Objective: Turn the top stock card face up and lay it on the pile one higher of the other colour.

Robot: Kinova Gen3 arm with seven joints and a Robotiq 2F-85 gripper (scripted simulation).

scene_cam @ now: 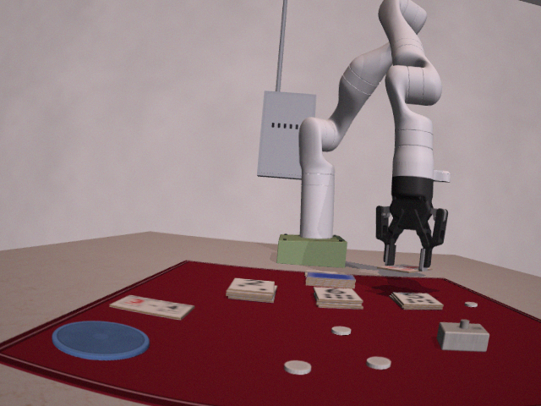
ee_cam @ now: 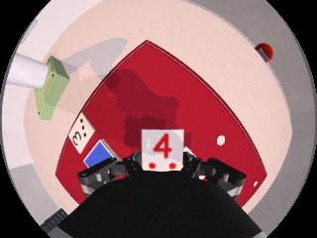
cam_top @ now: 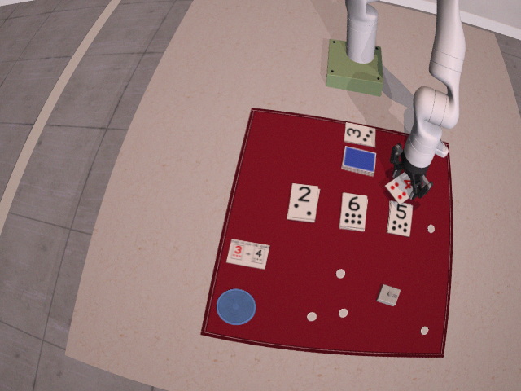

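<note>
Right now the red mat is 130 mm ahead of my hand, 110 mm to the right of it and 70 mm below it. Also, from my hand: grey knobbed block 270 mm ahead, 30 mm to the left, 40 mm below.
</note>
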